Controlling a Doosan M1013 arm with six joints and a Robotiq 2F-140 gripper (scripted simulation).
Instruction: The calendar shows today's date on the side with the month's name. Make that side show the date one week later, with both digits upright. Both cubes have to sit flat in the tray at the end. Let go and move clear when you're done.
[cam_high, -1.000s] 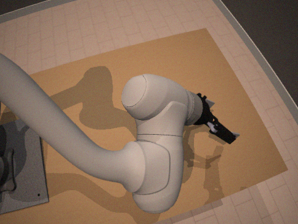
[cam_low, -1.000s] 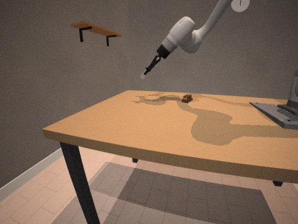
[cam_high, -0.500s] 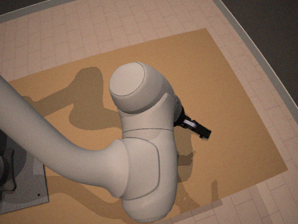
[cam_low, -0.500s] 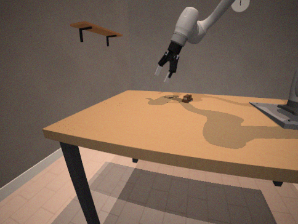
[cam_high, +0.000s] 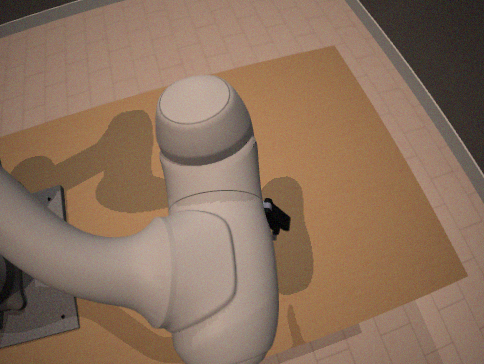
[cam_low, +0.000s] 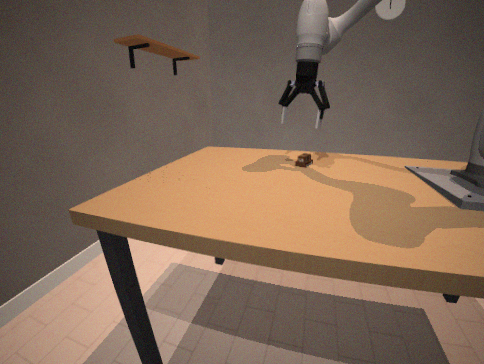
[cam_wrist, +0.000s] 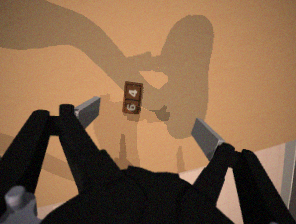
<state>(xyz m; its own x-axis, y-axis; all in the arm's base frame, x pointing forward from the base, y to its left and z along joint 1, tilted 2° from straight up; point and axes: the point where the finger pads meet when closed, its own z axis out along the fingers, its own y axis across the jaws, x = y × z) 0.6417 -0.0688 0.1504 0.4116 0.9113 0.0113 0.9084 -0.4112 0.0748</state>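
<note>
Right now my hand is 13 cm above the cube, 3 cm past it and 1 cm to the left of it. Also, from my hand: tray (15 cm below, 3 cm behind, 1 cm to the left).
</note>
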